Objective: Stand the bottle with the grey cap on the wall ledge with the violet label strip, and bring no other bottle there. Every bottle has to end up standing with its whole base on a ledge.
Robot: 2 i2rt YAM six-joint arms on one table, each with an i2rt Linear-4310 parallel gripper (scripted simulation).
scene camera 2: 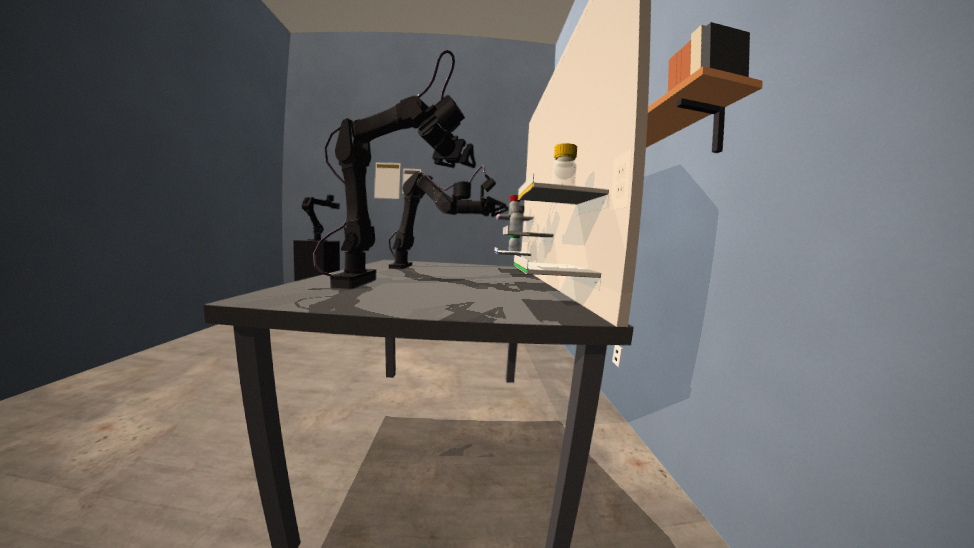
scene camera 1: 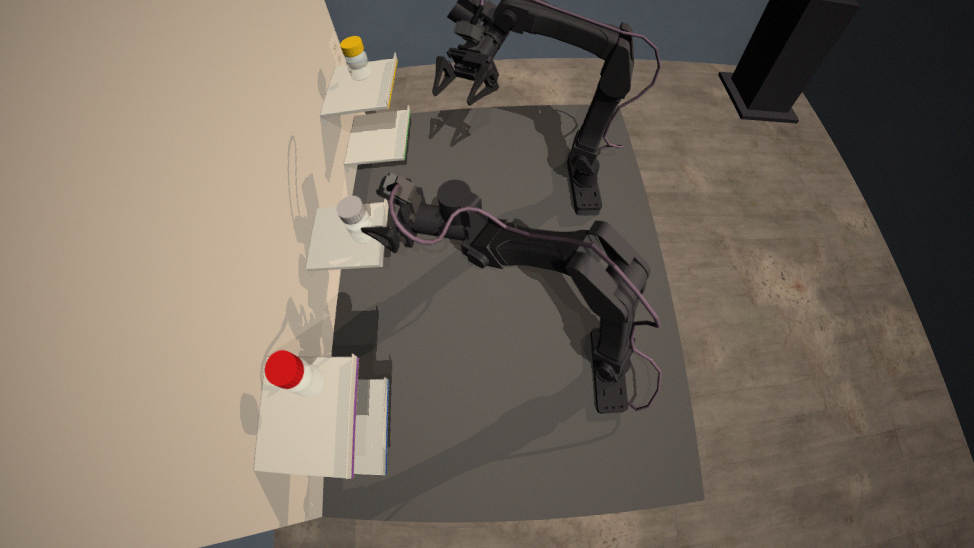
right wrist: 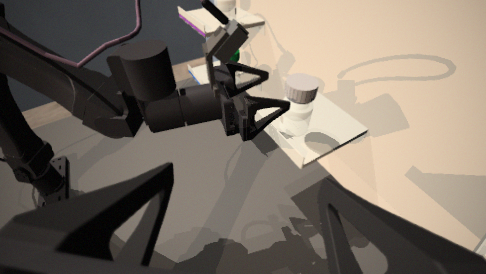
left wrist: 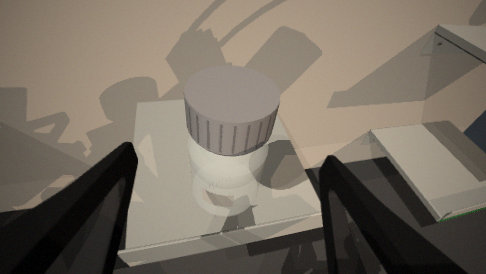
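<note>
The pictures show the left gripper and the right gripper, along with a beige wall, a red-cap bottle, a yellow-cap bottle and a grey-cap bottle. Scene camera 2 shows the right gripper. The right wrist view shows the left gripper, and the right wrist view shows the right gripper too.
</note>
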